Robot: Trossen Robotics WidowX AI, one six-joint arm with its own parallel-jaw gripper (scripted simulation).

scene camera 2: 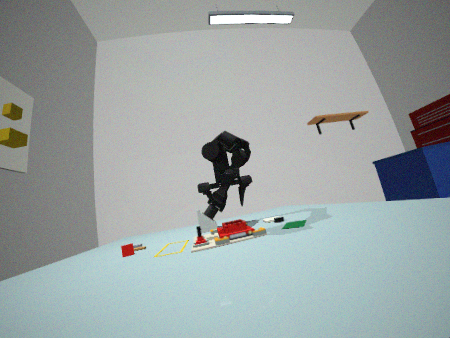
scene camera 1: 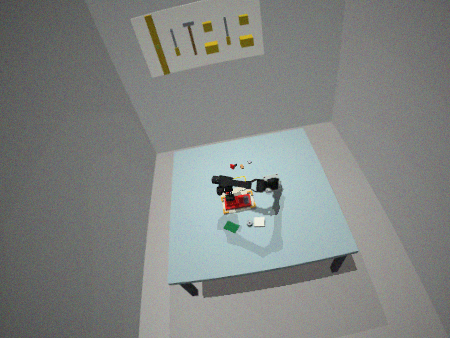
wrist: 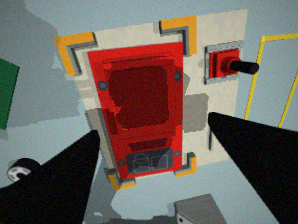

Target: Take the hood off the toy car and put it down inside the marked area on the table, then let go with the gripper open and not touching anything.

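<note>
Scene camera 2 has the gripper [scene camera 2: 229, 208], which is open and holding nothing. On the wrist view you get the gripper [wrist: 154, 125] again, plus a red hood [wrist: 142, 90] and a toy car [wrist: 150, 157].
</note>
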